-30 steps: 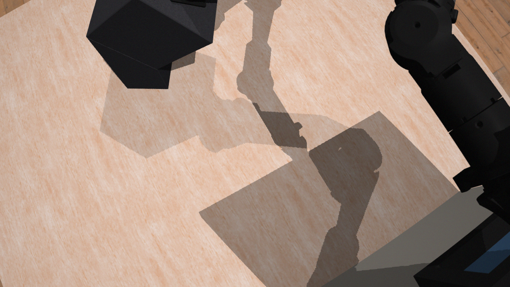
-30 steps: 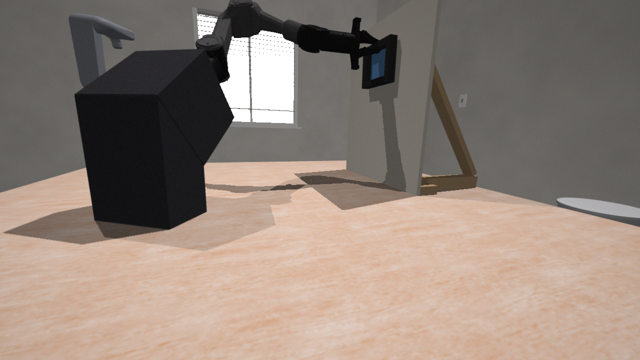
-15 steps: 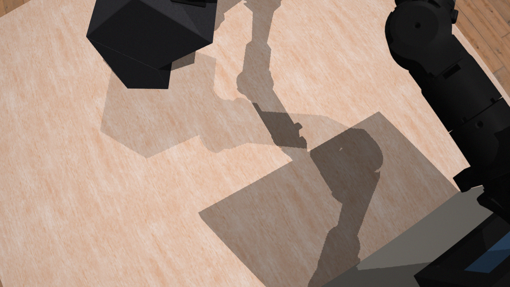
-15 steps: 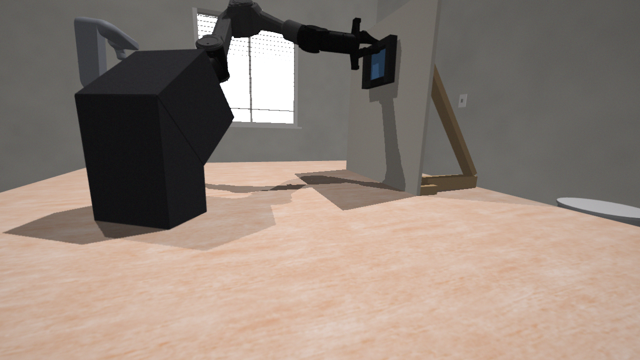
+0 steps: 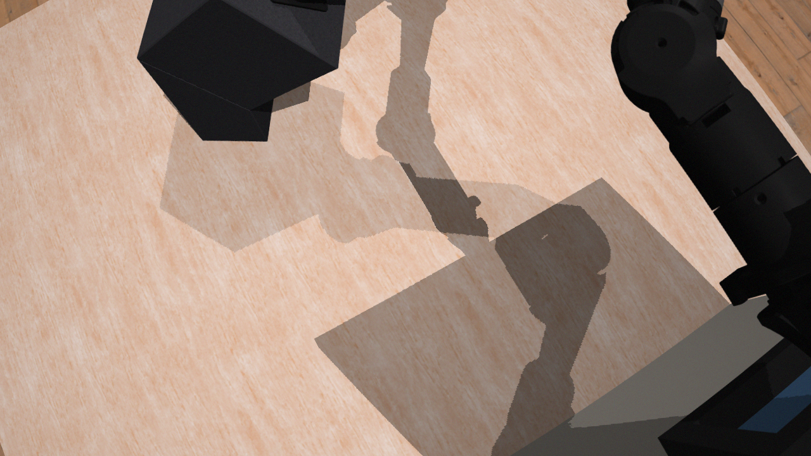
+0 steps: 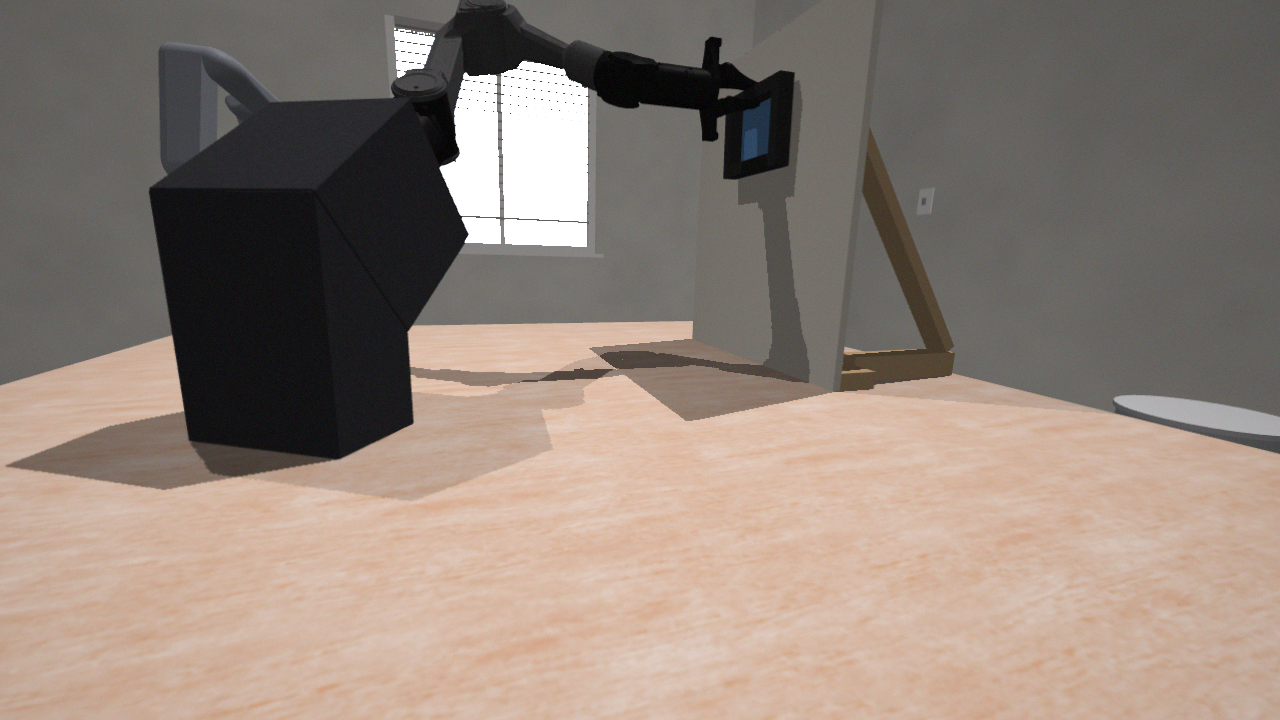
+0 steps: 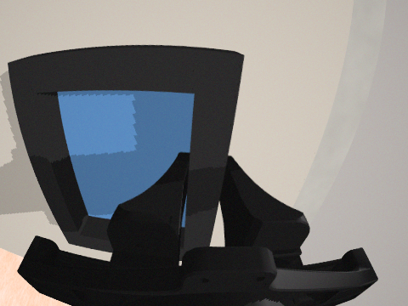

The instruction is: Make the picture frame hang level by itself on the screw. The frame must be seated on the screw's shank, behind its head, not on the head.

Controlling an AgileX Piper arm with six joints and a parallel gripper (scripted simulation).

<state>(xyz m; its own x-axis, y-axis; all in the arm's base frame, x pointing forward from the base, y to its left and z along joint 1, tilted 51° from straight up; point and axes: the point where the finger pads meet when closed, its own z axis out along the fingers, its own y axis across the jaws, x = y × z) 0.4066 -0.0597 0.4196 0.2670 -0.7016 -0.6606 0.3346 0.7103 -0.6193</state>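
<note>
Right now the picture frame is 50 mm below my hand, 10 mm to the right of it and 10 mm ahead of it. Also, from my hand: grey wall panel 170 mm below, 20 mm ahead.
</note>
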